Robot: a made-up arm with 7 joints.
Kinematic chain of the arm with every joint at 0, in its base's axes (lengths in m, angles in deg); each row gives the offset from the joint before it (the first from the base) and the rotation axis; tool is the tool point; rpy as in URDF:
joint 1: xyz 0 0 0.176 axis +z
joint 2: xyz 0 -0.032 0.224 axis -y
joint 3: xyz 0 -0.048 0.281 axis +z
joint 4: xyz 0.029 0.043 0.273 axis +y
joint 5: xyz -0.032 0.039 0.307 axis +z
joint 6: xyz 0 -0.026 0.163 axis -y
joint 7: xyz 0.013 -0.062 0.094 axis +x
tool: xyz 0 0 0 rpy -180 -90 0
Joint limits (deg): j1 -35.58..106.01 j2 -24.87..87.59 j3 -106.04..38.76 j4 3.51..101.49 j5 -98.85..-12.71 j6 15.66..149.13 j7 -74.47..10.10
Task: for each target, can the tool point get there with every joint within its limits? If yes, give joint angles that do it. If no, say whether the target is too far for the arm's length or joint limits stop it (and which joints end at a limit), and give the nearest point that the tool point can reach.
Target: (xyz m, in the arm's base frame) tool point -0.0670 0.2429 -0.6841
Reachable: no: joint limits stop it (at a limit: joint 1, joint 2, joint 3, joint 4, joint 5, joint 6) | nearest point -0.7787 0.5632 0.2998 | short by 1.256 m
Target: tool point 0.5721 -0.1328 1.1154
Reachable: yes | joints 63.10 6.93 -72.58 92.01 -38.33 78.67 -64.15
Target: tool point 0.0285 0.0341 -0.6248
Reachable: no: joint limits stop it (at a limit: joint 1, joint 2, joint 3, joint 4, joint 5, joint 6) | nearest point 0.7666 -0.3114 0.2561 | short by 1.200 m
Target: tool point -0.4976 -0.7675 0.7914
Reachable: yes | joints 53.92 78.22 -23.50 37.84 -59.91 131.70 -25.44
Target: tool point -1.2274 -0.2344 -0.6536
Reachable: no: too far | nearest point -1.0334 -0.1974 0.2853 | short by 0.959 m
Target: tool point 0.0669 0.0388 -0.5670
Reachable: no: joint limits stop it (at a limit: joint 1, joint 2, joint 3, joint 4, joint 5, joint 6) | nearest point 0.7666 -0.3114 0.2561 | short by 1.136 m
